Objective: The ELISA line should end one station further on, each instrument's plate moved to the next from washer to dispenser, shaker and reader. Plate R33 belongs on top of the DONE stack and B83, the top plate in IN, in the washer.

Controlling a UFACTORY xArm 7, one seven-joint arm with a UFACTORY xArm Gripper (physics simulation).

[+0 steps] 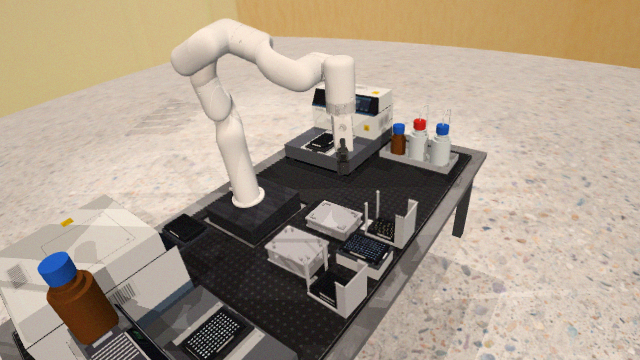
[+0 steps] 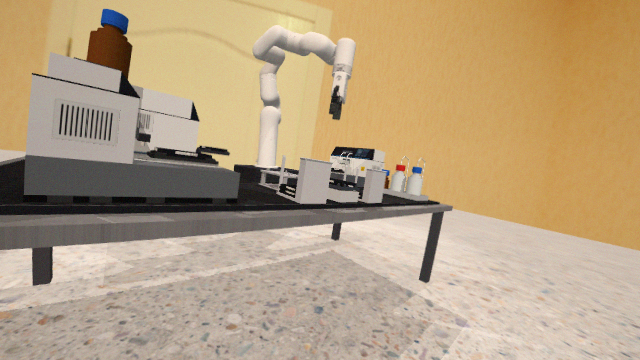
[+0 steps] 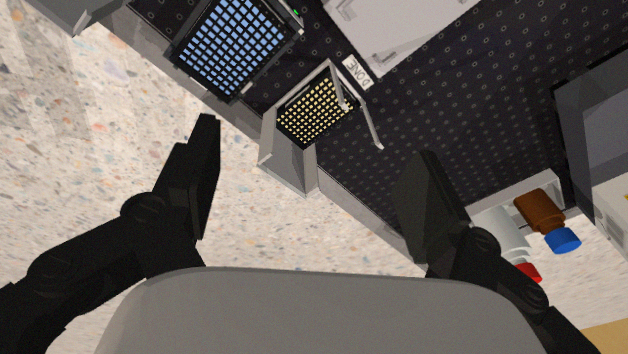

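Pixels of known places: gripper, fingertip midpoint: (image 1: pixel 342 165) (image 2: pixel 334 117) (image 3: pixel 317 158); arm's base at its link origin: (image 1: pixel 248 197) (image 2: pixel 266 167).
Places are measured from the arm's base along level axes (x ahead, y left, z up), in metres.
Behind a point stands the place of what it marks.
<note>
My gripper (image 1: pixel 342 171) {x 0.427, y -0.007, z 0.247 m} (image 2: pixel 336 117) {x 0.427, y -0.007, z 0.247 m} (image 3: pixel 317 158) {x 0.427, y -0.007, z 0.247 m} is open and empty, high above the table near the DONE rack. The DONE rack (image 1: pixel 406 223) {x 0.591, y 0.086, z 0.034 m} (image 3: pixel 289 167) {x 0.589, y 0.125, z 0.029 m} holds a yellow-welled plate (image 1: pixel 382 228) {x 0.500, y 0.111, z -0.040 m} (image 3: pixel 316 112) {x 0.519, y 0.118, z -0.038 m}. A blue-welled plate (image 1: pixel 366 247) {x 0.518, y -0.043, z 0.010 m} (image 3: pixel 232 47) {x 0.509, y -0.037, z 0.007 m} lies on the low shaker-like block beside it. The other rack (image 1: pixel 352 291) {x 0.567, y -0.218, z 0.024 m} (image 2: pixel 314 181) {x 0.568, y -0.209, z 0.007 m}, apparently IN, holds dark plates (image 1: pixel 327 291) {x 0.488, y -0.216, z -0.024 m}. A dark plate (image 1: pixel 321 142) {x 0.046, y 0.447, z 0.041 m} lies on the washer-like instrument (image 1: pixel 300 150) {x -0.038, y 0.393, z 0.007 m}. A pale-welled plate (image 1: pixel 217 332) {x 0.363, y -0.491, z 0.038 m} lies at the front-left instrument. Another dark plate (image 1: pixel 185 227) {x 0.002, y -0.286, z 0.060 m} lies on the white reader-like box's tray. Plate codes are unreadable.
Two pale raised platforms (image 1: pixel 333 218) {x 0.338, y 0.062, z -0.021 m} (image 1: pixel 296 249) {x 0.332, y -0.142, z 0.001 m} stand between the racks and the arm base (image 1: pixel 252 215) {x 0.089, y -0.075, z -0.003 m}. A bottle tray (image 1: pixel 425 161) {x 0.475, y 0.644, z -0.055 m} (image 3: pixel 515 190) {x 0.344, y 0.597, z -0.043 m} stands at the far right edge. A tall brown bottle (image 1: pixel 82 305) {x 0.282, y -0.672, z 0.271 m} (image 2: pixel 110 50) {x 0.282, y -0.668, z 0.252 m} stands on the front-left instrument. Rack posts stick up.
</note>
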